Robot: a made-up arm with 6 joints. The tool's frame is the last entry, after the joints. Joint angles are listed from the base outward. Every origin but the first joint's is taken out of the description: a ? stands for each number. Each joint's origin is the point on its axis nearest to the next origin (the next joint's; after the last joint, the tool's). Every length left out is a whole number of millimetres.
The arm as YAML. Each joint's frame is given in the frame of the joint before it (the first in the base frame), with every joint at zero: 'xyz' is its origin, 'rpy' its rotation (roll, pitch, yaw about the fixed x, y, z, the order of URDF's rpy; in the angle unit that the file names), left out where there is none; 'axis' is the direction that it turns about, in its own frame. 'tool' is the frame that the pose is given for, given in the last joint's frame.
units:
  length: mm
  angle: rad
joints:
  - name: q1
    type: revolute
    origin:
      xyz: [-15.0, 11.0, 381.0]
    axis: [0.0, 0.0, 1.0]
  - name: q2
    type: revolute
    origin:
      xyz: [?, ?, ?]
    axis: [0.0, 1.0, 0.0]
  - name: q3
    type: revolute
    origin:
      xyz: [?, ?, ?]
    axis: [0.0, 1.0, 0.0]
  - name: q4
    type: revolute
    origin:
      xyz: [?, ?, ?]
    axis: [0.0, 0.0, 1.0]
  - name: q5
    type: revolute
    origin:
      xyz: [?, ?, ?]
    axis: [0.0, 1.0, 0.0]
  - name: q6
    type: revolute
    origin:
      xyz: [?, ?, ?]
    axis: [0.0, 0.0, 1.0]
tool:
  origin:
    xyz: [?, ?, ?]
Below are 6 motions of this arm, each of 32 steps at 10 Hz.
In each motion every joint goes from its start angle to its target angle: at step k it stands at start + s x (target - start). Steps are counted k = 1, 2, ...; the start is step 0. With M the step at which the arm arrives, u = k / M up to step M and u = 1 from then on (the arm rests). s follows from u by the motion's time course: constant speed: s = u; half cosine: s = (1 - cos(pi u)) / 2; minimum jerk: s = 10 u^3 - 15 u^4 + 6 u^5.
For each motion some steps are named. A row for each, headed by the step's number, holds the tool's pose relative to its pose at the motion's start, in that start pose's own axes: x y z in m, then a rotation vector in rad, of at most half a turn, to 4 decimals.
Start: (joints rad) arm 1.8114 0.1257 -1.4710 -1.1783 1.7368 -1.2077
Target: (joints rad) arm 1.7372 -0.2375 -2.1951 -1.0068 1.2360 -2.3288
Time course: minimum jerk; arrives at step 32
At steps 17, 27, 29, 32:
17: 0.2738 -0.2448 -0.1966 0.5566 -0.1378 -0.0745
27: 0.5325 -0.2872 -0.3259 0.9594 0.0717 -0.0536
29: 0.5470 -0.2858 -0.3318 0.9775 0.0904 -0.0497
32: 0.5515 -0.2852 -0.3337 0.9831 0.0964 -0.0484

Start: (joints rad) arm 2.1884 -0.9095 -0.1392 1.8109 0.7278 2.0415
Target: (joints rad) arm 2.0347 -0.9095 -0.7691 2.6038 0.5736 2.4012
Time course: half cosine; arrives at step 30
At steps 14, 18, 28, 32:
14: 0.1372 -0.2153 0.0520 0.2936 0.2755 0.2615
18: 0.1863 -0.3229 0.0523 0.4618 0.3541 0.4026
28: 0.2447 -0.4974 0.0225 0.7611 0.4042 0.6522
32: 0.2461 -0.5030 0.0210 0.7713 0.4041 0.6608

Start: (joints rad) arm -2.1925 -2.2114 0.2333 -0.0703 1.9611 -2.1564
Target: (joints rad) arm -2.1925 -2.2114 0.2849 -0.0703 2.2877 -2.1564
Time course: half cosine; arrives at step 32
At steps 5, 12, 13, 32:
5: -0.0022 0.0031 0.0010 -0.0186 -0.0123 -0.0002
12: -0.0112 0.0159 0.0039 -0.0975 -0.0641 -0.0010
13: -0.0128 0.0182 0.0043 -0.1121 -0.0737 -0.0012
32: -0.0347 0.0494 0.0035 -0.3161 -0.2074 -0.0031

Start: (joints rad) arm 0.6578 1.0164 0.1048 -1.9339 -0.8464 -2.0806
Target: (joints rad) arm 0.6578 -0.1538 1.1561 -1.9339 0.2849 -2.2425
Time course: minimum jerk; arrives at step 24
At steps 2, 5, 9, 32:
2: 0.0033 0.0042 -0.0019 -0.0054 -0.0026 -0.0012
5: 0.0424 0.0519 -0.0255 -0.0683 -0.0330 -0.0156
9: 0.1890 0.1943 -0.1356 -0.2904 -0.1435 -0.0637
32: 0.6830 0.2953 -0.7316 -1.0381 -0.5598 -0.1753

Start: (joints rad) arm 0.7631 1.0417 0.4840 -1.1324 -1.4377 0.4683
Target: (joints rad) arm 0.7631 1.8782 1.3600 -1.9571 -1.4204 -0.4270
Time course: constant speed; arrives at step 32
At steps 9, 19, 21, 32:
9: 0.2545 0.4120 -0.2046 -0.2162 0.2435 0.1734
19: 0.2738 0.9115 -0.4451 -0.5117 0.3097 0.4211
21: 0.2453 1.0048 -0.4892 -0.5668 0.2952 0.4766
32: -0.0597 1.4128 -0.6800 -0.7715 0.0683 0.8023

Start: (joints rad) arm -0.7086 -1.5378 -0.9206 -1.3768 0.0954 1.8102
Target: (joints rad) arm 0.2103 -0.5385 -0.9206 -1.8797 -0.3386 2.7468
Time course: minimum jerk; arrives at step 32
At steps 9, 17, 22, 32:
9: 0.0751 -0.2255 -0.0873 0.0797 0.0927 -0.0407
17: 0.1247 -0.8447 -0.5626 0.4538 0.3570 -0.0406
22: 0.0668 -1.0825 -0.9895 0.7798 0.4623 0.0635
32: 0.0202 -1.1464 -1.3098 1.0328 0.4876 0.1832

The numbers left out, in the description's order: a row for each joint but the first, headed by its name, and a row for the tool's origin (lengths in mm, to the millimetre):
q2: 8.0 5.0 0.0
q3: 8.0 0.0 809.0
q4: 0.0 0.0 609.0
q5: -11.0 1.0 0.0
q6: 13.0 0.0 201.0
tool: -19.0 9.0 0.0

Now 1 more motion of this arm.
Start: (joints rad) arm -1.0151 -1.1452 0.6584 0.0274 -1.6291 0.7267
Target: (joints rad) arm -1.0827 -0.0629 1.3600 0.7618 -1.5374 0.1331
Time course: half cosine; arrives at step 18
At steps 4, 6, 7, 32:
4: 0.0476 -0.0615 -0.2182 0.1996 0.1193 -0.0850
6: 0.0630 -0.1017 -0.4773 0.4126 0.2730 -0.2017
7: 0.0521 -0.1104 -0.6321 0.5309 0.3732 -0.2802
32: -0.5618 0.2188 -1.6237 1.1961 1.4658 -1.1508

